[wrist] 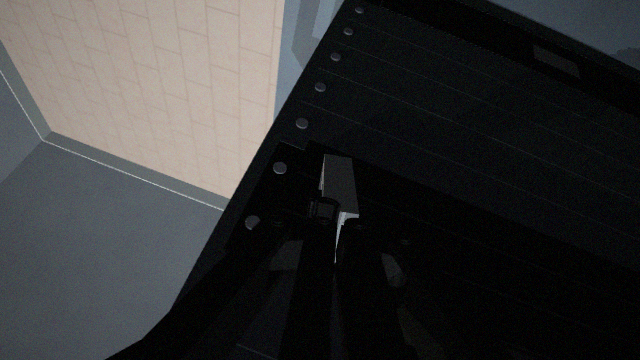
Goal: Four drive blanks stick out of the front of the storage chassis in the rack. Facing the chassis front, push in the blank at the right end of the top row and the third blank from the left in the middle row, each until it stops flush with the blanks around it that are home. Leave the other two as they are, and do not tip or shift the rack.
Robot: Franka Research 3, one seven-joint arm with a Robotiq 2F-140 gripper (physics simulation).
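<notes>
The rack (450,110) is a dark panelled front running diagonally through the wrist view, with a line of round studs along its left edge. A blacker unit that looks like the storage chassis (262,195) starts at that edge, with two studs on its end, and runs to the lower right. Its face is too dark to tell the drive blanks, their rows or how far any sticks out. My gripper (334,177) is shut and empty. Its pale grey fingertip shows in front of the chassis near that end; I cannot tell whether it touches. The dark fingers hide part of the face.
A pale tiled surface (165,90) with a grey border is at the upper left, beyond the rack's edge. A plain grey surface (120,240) lies below it. A small lighter grey patch (556,61) shows on the dark band at the upper right.
</notes>
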